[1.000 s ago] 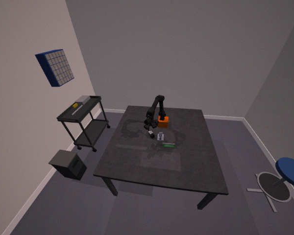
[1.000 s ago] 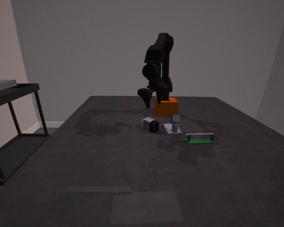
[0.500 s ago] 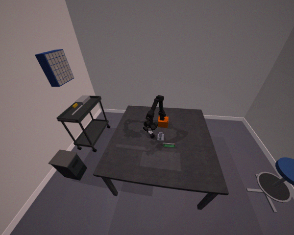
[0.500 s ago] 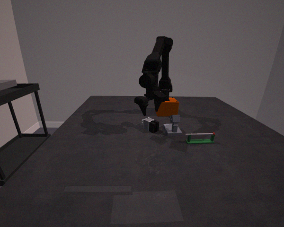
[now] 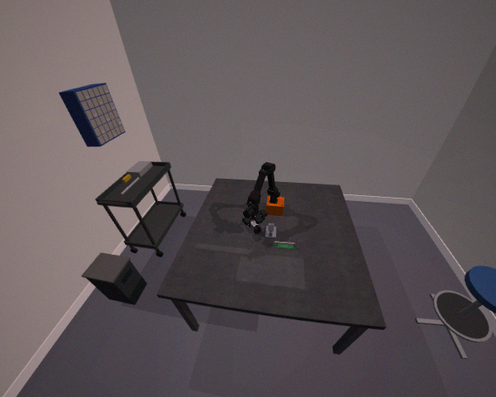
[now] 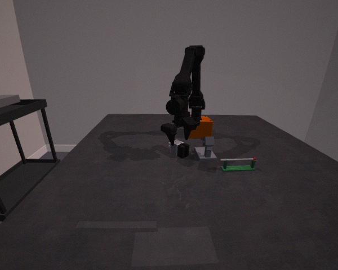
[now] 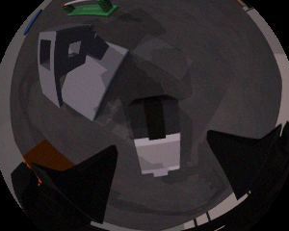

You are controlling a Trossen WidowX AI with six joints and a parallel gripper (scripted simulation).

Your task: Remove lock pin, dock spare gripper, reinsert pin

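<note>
The spare gripper is 30 mm below my gripper tip, 20 mm behind it and 10 mm to the right of it. Also, from my gripper tip: grey mount (130 mm to the left, 10 mm below, 10 mm ahead); green cradle (250 mm to the left, 100 mm ahead, 40 mm below).
</note>
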